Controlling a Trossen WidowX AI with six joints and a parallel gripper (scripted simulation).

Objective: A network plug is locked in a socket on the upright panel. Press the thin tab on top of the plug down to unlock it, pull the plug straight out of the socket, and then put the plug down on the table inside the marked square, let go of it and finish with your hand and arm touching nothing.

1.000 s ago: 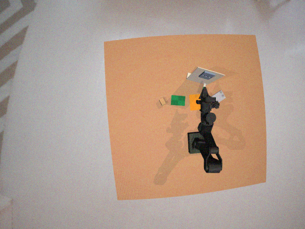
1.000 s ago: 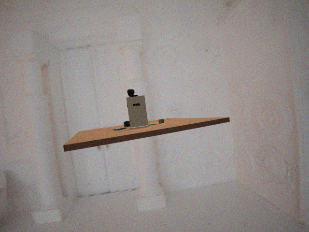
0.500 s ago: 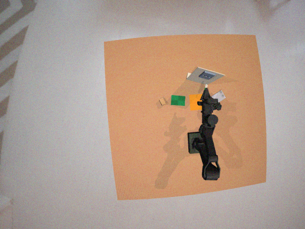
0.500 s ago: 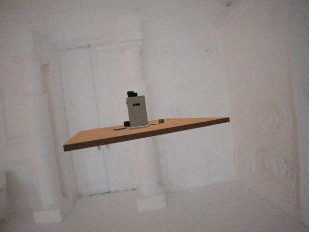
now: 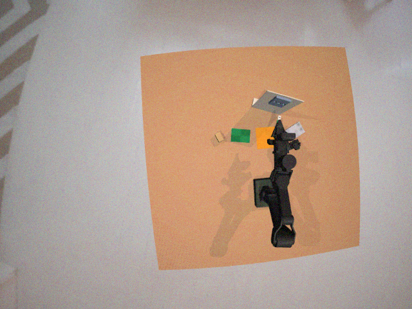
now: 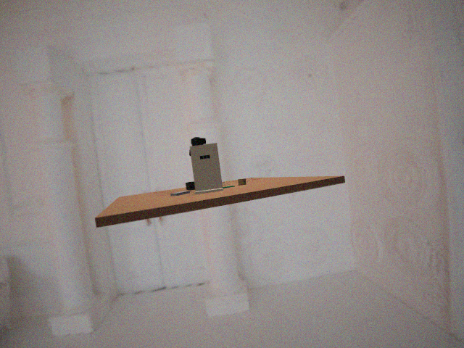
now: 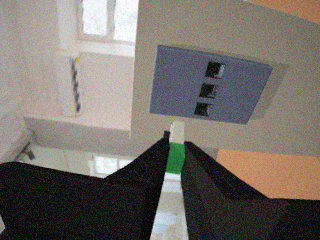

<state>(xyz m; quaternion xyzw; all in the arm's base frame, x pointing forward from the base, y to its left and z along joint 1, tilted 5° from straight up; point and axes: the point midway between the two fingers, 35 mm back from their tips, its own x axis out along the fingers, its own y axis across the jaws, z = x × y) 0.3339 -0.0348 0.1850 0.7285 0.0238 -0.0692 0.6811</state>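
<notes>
Right now the orange marked square is 260 mm below my gripper tip, 60 mm behind it and 20 mm to the right of it. Round my gripper tip: grey upright panel: 120 mm below, 100 mm ahead, 30 mm to the right; then small tan block: 250 mm to the left, 240 mm below, 40 mm behind; then green plug: right at my gripper tip.
</notes>
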